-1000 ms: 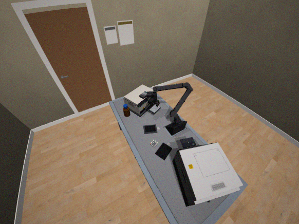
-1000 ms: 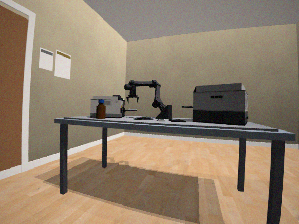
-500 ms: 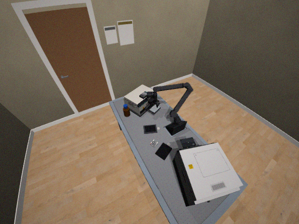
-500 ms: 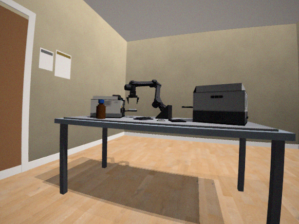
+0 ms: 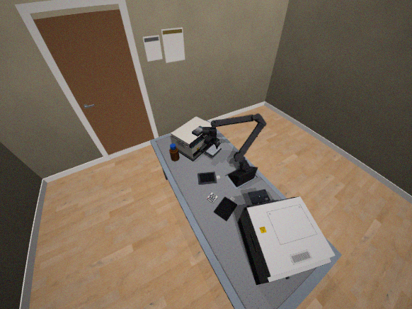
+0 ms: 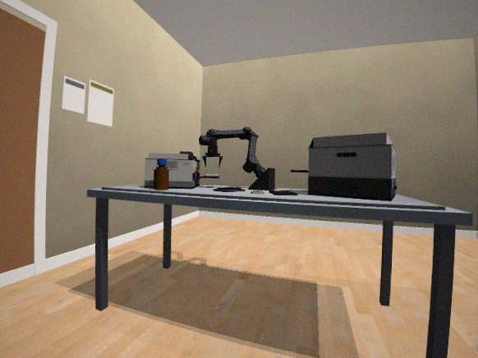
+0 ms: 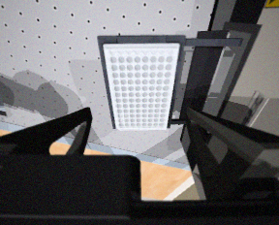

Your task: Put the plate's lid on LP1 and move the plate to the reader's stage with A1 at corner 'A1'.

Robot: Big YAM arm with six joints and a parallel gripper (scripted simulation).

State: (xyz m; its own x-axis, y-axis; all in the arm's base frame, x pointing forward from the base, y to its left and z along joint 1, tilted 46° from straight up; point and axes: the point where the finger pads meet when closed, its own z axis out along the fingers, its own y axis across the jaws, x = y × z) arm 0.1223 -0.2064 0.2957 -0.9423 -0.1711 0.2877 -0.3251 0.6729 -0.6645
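Right now my hand is 70 mm above the well plate, 10 mm to the left of it and 10 mm past it. The rest, counted from my hand: brown capped bottle 340 mm ahead, 180 mm to the right, 40 mm below; grey-blue LP1 pad 200 mm to the left, 190 mm ahead, 150 mm below; dark see-through lid 200 mm to the left, 190 mm ahead, 140 mm below.
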